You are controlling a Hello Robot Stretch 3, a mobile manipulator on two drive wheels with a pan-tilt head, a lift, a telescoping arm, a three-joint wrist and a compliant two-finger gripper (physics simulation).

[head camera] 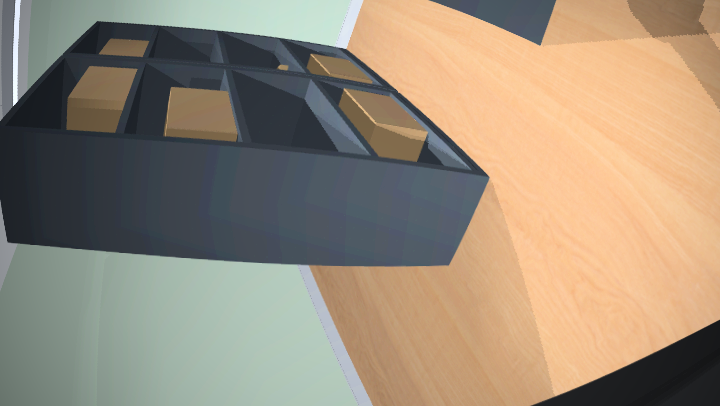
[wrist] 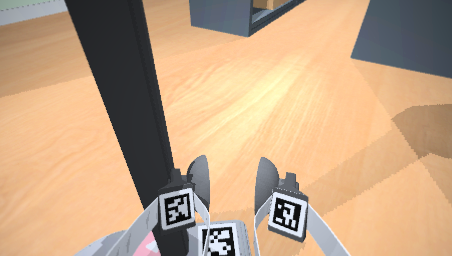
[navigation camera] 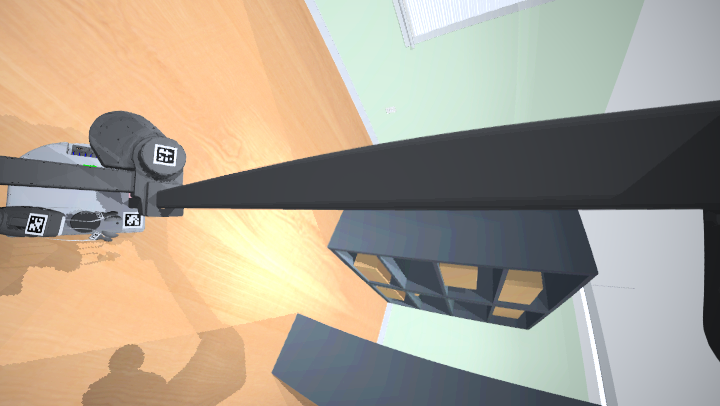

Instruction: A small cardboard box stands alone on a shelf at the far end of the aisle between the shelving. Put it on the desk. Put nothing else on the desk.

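Seen in the pictures: gripper, fingertip midpoint: (wrist: 232, 176) (navigation camera: 118, 226); robot's base at its link origin: (navigation camera: 86, 219).
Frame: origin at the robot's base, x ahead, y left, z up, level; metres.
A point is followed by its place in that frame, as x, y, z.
A very small cardboard-coloured box (head camera: 283, 67) {1.018, 2.626, 0.562} (navigation camera: 417, 295) {1.030, 2.623, 0.570} shows in part in a compartment of a dark shelving unit (head camera: 242, 201) {0.127, 1.609, 0.957} (navigation camera: 453, 232) {0.096, 1.632, 1.089} (wrist: 220, 19) {0.119, 1.615, 0.079}. Much of that compartment is hidden, and I cannot tell whether this is the task's box. Larger cardboard boxes stand in other compartments, such as one box (head camera: 200, 111) {0.462, 1.764, 1.126} (navigation camera: 458, 276) {0.457, 1.756, 1.124} in the near row. The desk does not show in these views. My gripper (wrist: 232, 176) {0.008, 0.075, 0.383} is open and empty above the wood floor, its two rounded fingertips apart. It also shows, small, at the left of the navigation view.
A second dark shelving unit (head camera: 504, 15) {0.819, 1.096, 0.226} (navigation camera: 352, 363) {0.905, 1.032, 0.595} (wrist: 405, 40) {0.940, 1.006, 0.132} stands across the aisle from the first. The robot's dark mast (navigation camera: 428, 171) {-0.067, 0.117, 1.225} (wrist: 120, 95) {-0.070, 0.116, 0.433} crosses the navigation and wrist views. A pale green wall (head camera: 201, 322) {-0.560, 3.004, 0.931} (navigation camera: 453, 90) {-1.266, 2.052, 1.097} rises behind the first unit.
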